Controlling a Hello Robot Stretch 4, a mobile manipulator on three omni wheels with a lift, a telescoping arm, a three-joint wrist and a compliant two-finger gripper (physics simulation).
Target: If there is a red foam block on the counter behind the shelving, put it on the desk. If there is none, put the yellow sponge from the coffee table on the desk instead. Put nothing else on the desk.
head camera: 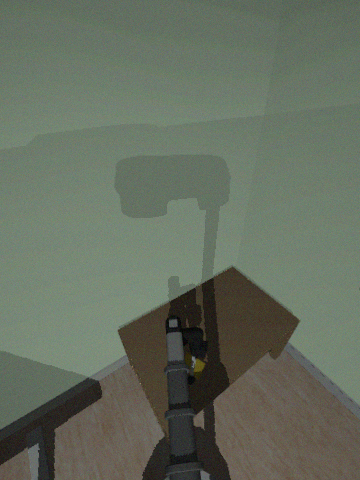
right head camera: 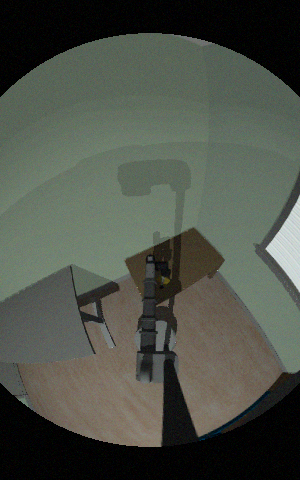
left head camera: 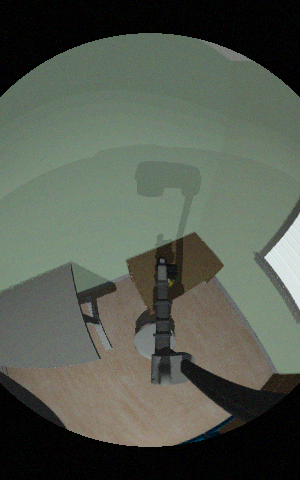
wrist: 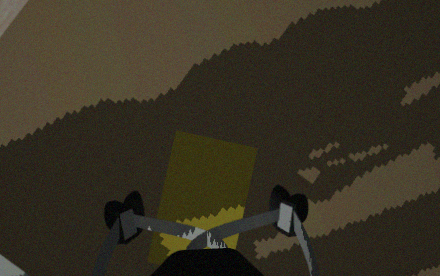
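Where they show: gripper, between the fingertips: [head camera: 194, 367] [right head camera: 164, 281] [wrist: 208, 205]; robot's base, origin of its link: [right head camera: 155, 337] [left head camera: 153, 339].
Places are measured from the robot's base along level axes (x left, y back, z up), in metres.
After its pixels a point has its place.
The yellow sponge [head camera: 200, 368] @[x -0.112, y -0.499, z 0.467 m] [left head camera: 171, 283] @[x -0.124, y -0.507, z 0.466 m] [right head camera: 165, 280] @[x -0.102, y -0.512, z 0.467 m] [wrist: 207, 175] @[x -0.061, y -0.538, z 0.467 m] lies flat on a low brown table [head camera: 255, 320] @[x -0.478, y -0.738, z 0.422 m] [left head camera: 202, 260] @[x -0.485, y -0.770, z 0.422 m] [right head camera: 200, 255] @[x -0.475, y -0.777, z 0.422 m] [wrist: 100, 50] @[x 0.078, y -0.497, z 0.422 m]. The arm partly hides it in the head camera view. In the wrist view, my gripper [wrist: 208, 205] @[x -0.091, y -0.525, z 0.422 m] is open above the sponge, one finger to the left and one to the right of it. Nothing is held. The gripper body covers the sponge's near end, and most of the sponge is in shadow. No red foam block shows in these views.
A grey table top [left head camera: 40, 320] @[x 0.858, y 0.002, z 0.692 m] [right head camera: 40, 320] @[x 0.905, y 0.031, z 0.693 m] stands left of the brown table. Green walls [head camera: 75, 225] @[x 0.338, y -0.787, z 1.109 m] meet behind the brown table. A pale round object [left head camera: 145, 342] @[x 0.087, y 0.023, z 0.187 m] [right head camera: 162, 339] @[x -0.072, y 0.011, z 0.187 m] is beneath the arm. A white ribbed panel [left head camera: 290, 260] @[x -1.014, y -0.363, z 1.016 m] [right head camera: 290, 250] @[x -1.002, y -0.385, z 0.994 m] is at the right.
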